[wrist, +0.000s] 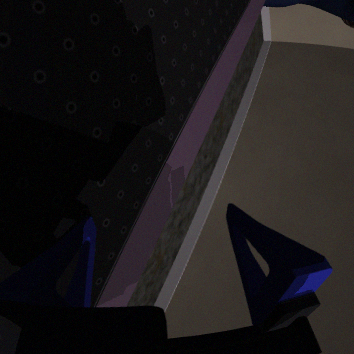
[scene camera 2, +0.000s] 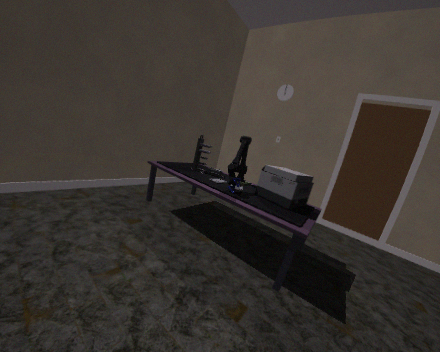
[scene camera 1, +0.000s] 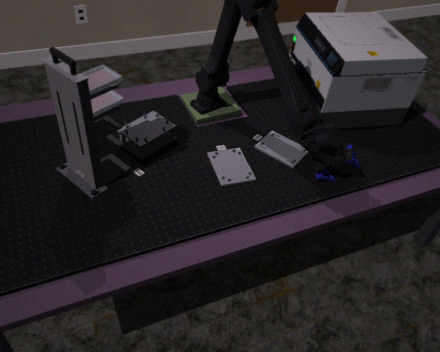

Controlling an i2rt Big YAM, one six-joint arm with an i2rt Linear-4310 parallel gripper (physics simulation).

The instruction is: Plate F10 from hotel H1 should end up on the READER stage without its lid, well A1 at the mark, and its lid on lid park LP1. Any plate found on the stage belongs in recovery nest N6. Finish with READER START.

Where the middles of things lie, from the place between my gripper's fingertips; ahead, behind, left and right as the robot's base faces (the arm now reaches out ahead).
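From the reader (scene camera 1: 336, 94), my gripper is 35 cm to the right of it, 36 cm past it and 8 cm below it.
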